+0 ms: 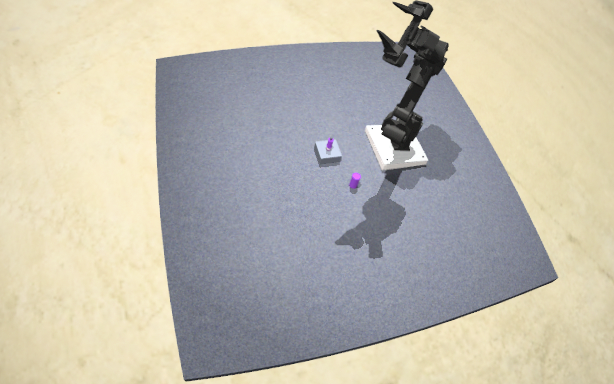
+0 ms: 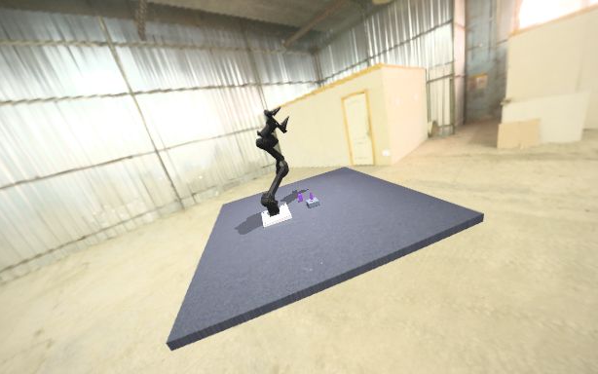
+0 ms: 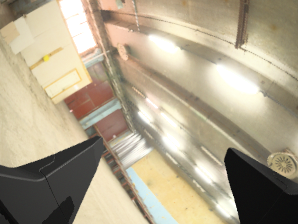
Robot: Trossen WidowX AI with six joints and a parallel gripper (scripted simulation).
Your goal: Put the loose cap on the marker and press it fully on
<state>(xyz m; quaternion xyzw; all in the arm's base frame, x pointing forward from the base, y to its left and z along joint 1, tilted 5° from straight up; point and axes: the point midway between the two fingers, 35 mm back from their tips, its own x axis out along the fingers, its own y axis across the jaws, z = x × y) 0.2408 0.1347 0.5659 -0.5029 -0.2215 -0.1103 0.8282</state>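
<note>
Now: gripper tip 40 mm past the cap, 50 mm to the right of it and 600 mm above it. Round my gripper tip: holder block 30 mm ahead, 70 mm to the right, 610 mm below.
</note>
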